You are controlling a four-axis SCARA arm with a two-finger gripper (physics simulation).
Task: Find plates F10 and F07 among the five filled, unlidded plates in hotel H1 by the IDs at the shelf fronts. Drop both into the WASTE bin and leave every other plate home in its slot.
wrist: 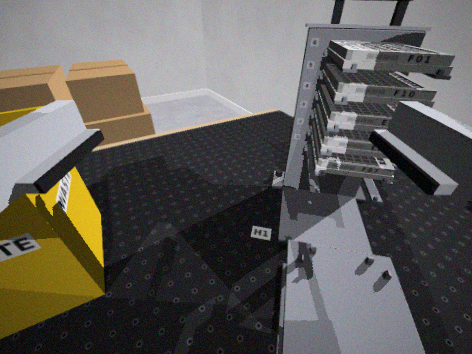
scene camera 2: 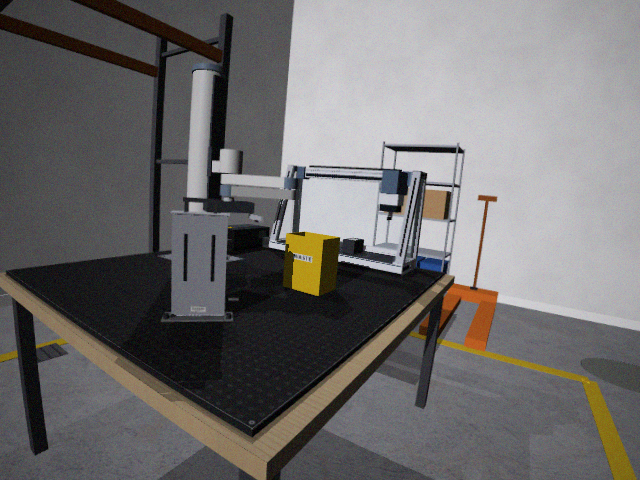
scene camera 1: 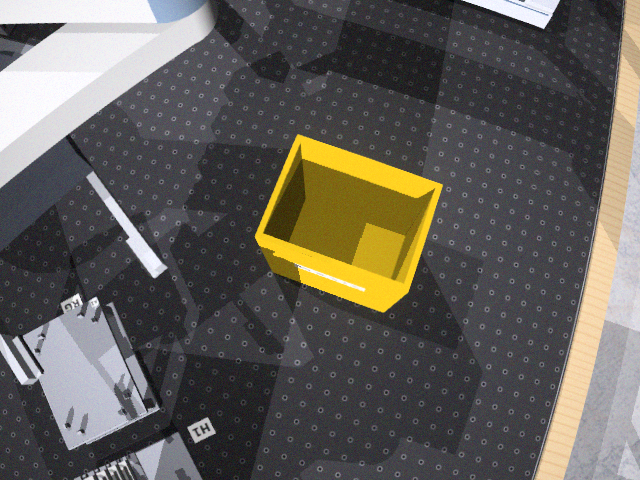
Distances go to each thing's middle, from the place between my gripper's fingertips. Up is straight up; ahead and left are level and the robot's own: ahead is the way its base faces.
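You'd find the plate F10 [wrist: 369, 86] 60 mm ahead of my hand, 210 mm to the right of it and 10 mm below it. There's also the plate F07 [wrist: 376, 168], and from my hand that's 60 mm ahead, 210 mm to the right and 100 mm below.
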